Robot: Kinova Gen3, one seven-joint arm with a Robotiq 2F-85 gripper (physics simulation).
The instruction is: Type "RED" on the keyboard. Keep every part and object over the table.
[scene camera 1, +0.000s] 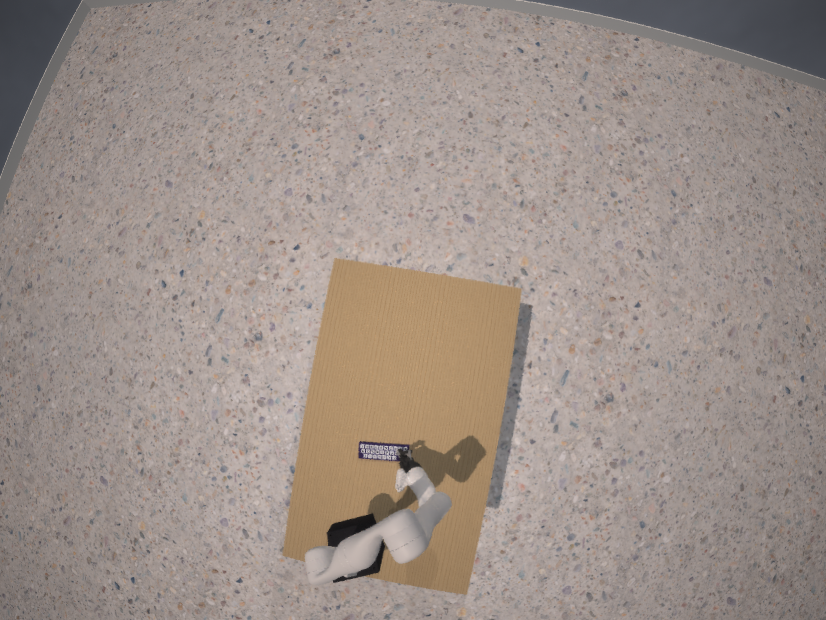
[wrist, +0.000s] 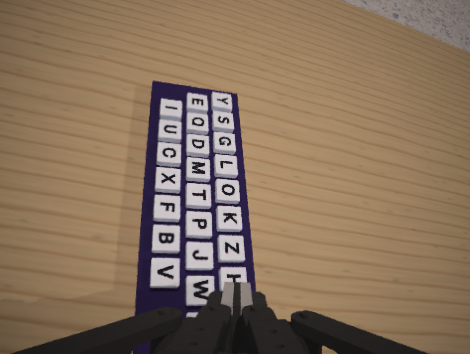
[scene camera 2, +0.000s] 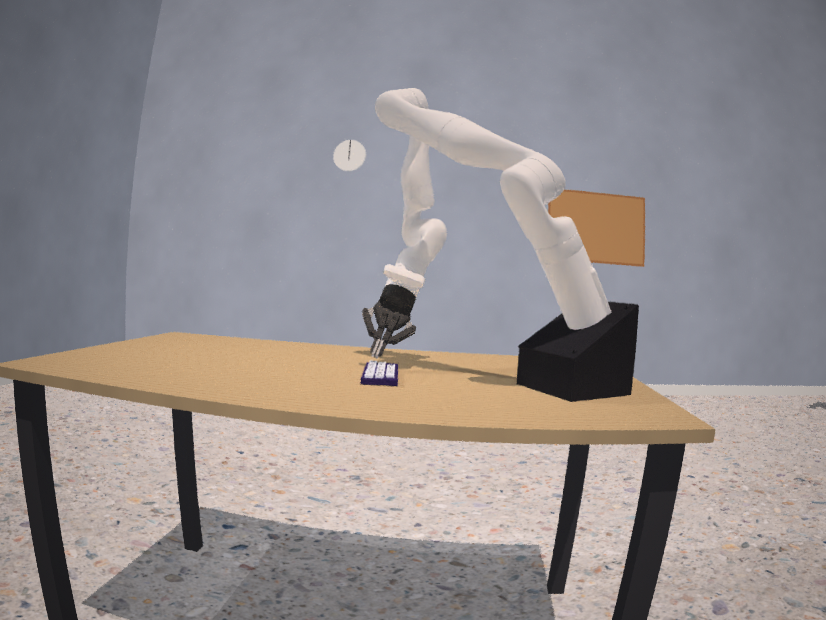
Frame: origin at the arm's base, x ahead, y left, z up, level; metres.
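Seen in the pictures: gripper, fingertip midpoint: (scene camera 1: pixel 398 450) (wrist: pixel 236 300) (scene camera 2: pixel 374 356); arm's base, origin of the base link: (scene camera 2: pixel 588 317).
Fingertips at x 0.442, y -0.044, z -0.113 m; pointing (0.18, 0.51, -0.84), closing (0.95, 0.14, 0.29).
Observation:
Pixels of each thing's top centre, then the offset from my fingertips to it. Level surfaces: height alone.
- dark purple keyboard, middle of its top: (wrist: pixel 199 201) (scene camera 2: pixel 381 367) (scene camera 1: pixel 383 452) dy +0.057, dx -0.031, dz -0.013 m
- table, its level: dz -0.031 m
- E key, middle of its top: (wrist: pixel 197 101) dy +0.138, dx -0.052, dz -0.013 m
- D key, middle of its top: (wrist: pixel 198 143) dy +0.100, dx -0.042, dz -0.013 m
- W key, middle of its top: (wrist: pixel 200 289) dy +0.004, dx -0.018, dz -0.013 m
- H key, middle of its top: (wrist: pixel 234 280) dy +0.014, dx +0.000, dz -0.013 m
A dark purple keyboard (scene camera 1: pixel 384 451) (scene camera 2: pixel 379 382) (wrist: pixel 152 305) with white letter keys lies flat on the table (scene camera 1: pixel 413 347) (scene camera 2: pixel 233 373) (wrist: pixel 350 175). In the wrist view the E key (wrist: pixel 197 102) is near the top of the middle column, and the D key (wrist: pixel 198 144) is below the Q key. The R key's letter does not show; a key below the W key (wrist: pixel 200 290) is mostly hidden by the gripper. My gripper (scene camera 1: pixel 402 453) (scene camera 2: pixel 376 354) (wrist: pixel 236 300) is shut and empty. Its tips overlap the lower part of the H key (wrist: pixel 233 276) in the wrist view; contact cannot be told.
The black robot base (scene camera 1: pixel 340 531) (scene camera 2: pixel 580 367) stands near one end of the table. The white arm (scene camera 1: pixel 400 533) (scene camera 2: pixel 467 140) reaches over the table from it. A table edge, with speckled floor (wrist: pixel 425 20) beyond, shows at the wrist view's upper right.

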